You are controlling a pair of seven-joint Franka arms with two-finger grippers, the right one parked.
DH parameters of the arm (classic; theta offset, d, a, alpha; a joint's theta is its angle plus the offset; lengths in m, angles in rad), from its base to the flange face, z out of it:
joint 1: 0 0.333 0 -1.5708
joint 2: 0 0 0 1.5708
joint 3: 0 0.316 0.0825 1.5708
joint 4: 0 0 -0.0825 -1.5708
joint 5: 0 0.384 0 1.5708
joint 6: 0 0 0.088 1.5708
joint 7: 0 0.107 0 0
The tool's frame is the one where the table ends.
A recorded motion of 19 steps. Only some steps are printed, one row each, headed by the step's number.
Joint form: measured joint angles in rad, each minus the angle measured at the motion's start. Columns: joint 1, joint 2, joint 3, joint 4, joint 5, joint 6, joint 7.
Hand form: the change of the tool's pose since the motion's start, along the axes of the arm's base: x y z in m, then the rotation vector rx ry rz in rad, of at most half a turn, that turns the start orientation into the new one. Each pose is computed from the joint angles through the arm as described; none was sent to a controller.
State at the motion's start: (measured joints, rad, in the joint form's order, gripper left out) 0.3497 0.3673 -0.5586 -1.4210 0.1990 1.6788 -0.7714
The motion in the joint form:
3: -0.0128 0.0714 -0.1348 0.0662 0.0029 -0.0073 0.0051
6: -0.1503 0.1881 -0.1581 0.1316 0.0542 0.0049 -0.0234
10: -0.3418 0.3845 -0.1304 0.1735 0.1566 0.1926 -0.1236
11: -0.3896 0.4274 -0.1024 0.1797 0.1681 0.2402 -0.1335
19: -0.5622 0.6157 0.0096 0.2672 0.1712 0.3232 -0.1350
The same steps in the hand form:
3: 0.0019 -0.0698 0.0051 -0.0848 -0.0071 -0.1273
6: 0.0039 -0.1552 -0.0292 -0.1076 0.0183 -0.2415
10: 0.0080 -0.2631 -0.1243 -0.1326 -0.0236 -0.2987
11: 0.0065 -0.2834 -0.1522 -0.1343 -0.0288 -0.3125
19: -0.0066 -0.3437 -0.2638 -0.1224 0.0200 -0.3632

